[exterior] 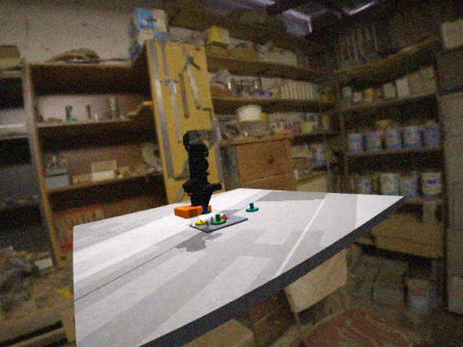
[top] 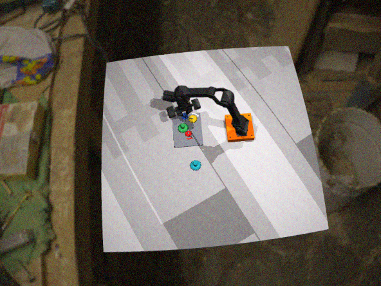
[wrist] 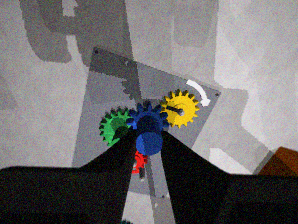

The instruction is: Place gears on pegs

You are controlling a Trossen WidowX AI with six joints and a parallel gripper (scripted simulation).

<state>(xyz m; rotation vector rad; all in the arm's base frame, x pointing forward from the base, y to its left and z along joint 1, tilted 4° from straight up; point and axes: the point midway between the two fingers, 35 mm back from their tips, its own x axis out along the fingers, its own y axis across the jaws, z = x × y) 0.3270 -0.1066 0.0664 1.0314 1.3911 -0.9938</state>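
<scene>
The blue gear lies 10 mm below my gripper tip. From my gripper tip the other things lie so: white arrow 60 mm behind, 40 mm to the right, 80 mm below; then yellow gear 40 mm behind, 10 mm to the right, 70 mm below; then green gear 20 mm ahead, 50 mm to the left, 60 mm below.
</scene>
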